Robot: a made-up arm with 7 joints.
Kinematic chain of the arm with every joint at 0, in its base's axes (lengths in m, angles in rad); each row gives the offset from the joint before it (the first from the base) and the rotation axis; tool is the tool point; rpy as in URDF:
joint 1: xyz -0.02 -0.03 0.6 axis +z
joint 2: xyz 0 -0.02 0 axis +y
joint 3: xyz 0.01 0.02 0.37 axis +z
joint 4: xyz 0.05 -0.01 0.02 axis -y
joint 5: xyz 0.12 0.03 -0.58 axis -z
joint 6: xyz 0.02 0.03 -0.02 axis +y
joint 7: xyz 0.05 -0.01 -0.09 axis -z
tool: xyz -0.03 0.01 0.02 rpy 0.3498 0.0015 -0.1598
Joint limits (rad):
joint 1: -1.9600..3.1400
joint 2: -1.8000..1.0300
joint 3: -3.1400..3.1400
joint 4: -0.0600..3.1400
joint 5: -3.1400..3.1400
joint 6: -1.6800..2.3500
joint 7: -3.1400..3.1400
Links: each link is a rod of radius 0.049 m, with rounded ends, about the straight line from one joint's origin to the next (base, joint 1, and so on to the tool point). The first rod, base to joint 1, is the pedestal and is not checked.
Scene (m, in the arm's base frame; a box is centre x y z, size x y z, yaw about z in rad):
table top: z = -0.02
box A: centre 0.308 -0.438 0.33 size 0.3 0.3 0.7 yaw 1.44
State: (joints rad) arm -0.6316 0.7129 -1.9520 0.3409 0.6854 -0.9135 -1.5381
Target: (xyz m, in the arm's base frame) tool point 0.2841 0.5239 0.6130
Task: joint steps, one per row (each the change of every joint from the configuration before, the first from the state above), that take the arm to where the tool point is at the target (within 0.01 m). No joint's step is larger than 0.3 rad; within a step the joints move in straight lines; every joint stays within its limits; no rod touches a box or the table.
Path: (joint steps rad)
1: 0.0753 -0.1899 0.2233 0.2475 -0.0655 -0.0259 0.1122
2: 0.0753 -0.1898 0.2232 0.2475 -0.0656 -0.0260 0.1123
3: 0.0753 -0.1899 0.2233 0.2475 -0.0655 -0.0259 0.1122
4: 0.0753 -0.1898 0.2233 0.2476 -0.0656 -0.0259 0.1122
5: 0.0753 -0.1899 0.2232 0.2475 -0.0655 -0.0260 0.1122
6: 0.2502 0.0595 0.1167 -0.1381 0.0085 0.0094 -0.0896
7: 0.2501 0.0595 0.1166 -0.1380 0.0086 0.0093 -0.0897
8: 0.2501 0.0595 0.1167 -0.1381 0.0086 0.0094 -0.0897
9: 0.2502 0.0595 0.1166 -0.1380 0.0085 0.0093 -0.0897
10: 0.2501 0.0595 0.1166 -0.1381 0.0086 0.0093 -0.0897
11: 0.2501 0.0596 0.1167 -0.1380 0.0086 0.0094 -0.0897

